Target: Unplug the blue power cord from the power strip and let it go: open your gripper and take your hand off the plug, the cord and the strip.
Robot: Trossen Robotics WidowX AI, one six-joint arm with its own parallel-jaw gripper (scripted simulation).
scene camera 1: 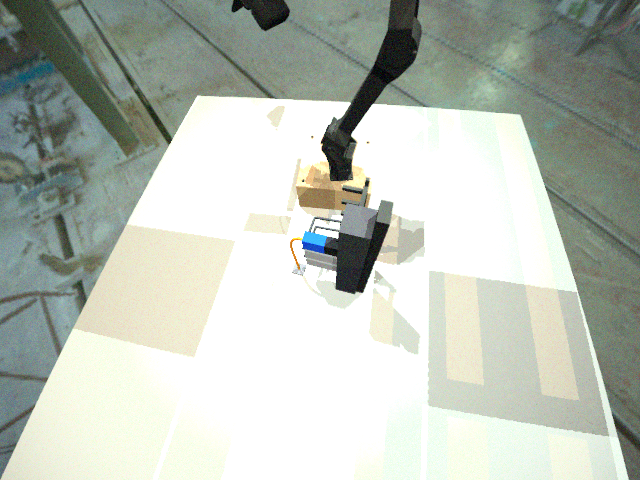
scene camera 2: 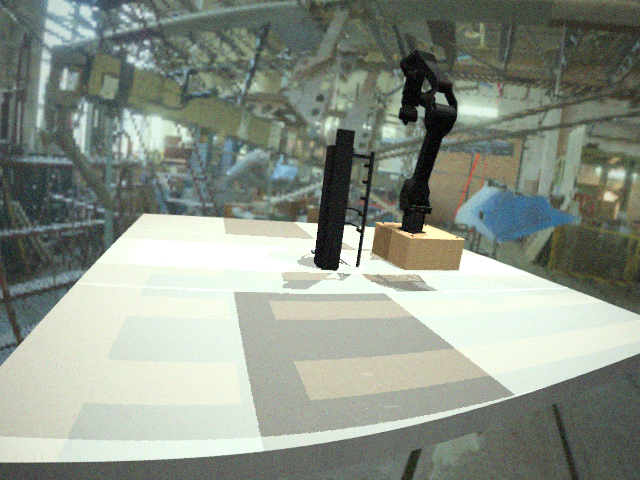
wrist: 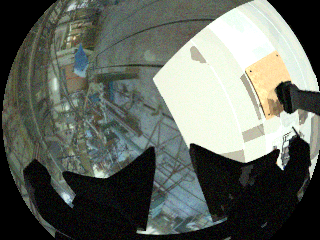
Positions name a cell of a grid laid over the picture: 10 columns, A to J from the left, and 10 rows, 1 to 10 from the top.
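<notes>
The gripper (scene camera 2: G3) is visible, and the same gripper (wrist: F7) can be seen from the wrist too.
</notes>
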